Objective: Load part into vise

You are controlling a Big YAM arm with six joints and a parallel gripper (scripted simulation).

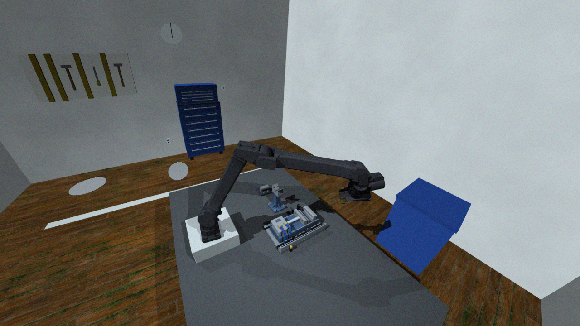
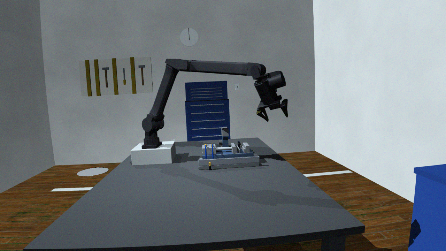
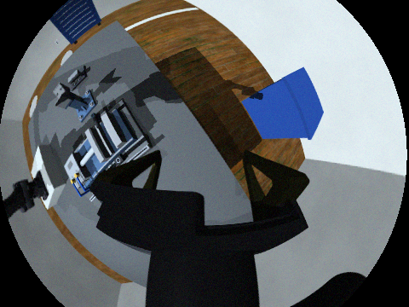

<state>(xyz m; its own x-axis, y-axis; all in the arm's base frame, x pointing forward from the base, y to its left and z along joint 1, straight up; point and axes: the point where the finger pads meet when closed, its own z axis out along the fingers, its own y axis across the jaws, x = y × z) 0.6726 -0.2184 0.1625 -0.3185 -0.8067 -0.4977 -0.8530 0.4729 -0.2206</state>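
Now: the part 51 cm to the left of my hand, 28 cm behind it and 22 cm below it. The rest, counted from my hand: air cylinder (34 cm behind, 17 cm below, 13 cm to the left); then vise (24 cm behind, 21 cm below, 14 cm to the left).
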